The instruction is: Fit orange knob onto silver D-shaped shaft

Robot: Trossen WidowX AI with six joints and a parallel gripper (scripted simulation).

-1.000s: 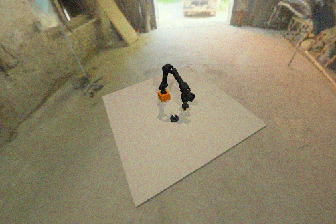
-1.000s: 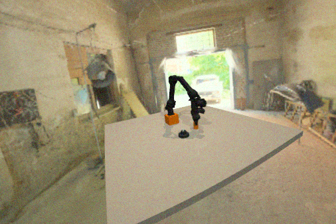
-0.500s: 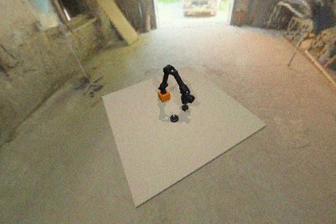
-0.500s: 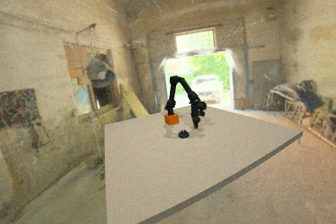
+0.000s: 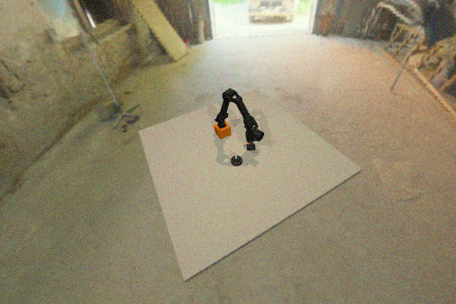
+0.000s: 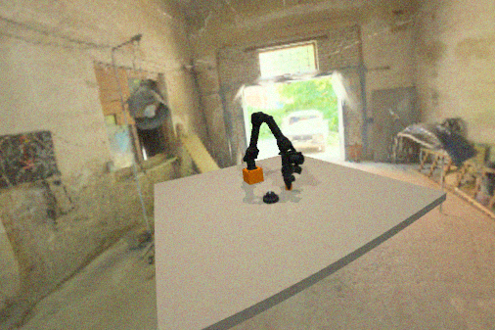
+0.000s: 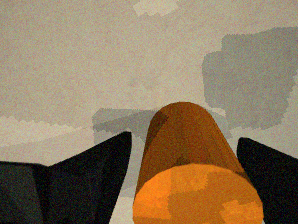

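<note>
My gripper tip is 8 cm short of the round black pedestal, 15 cm to the left of it and 2 cm below it. The rest, counted from my gripper tip: orange knob: 3 cm above.
</note>
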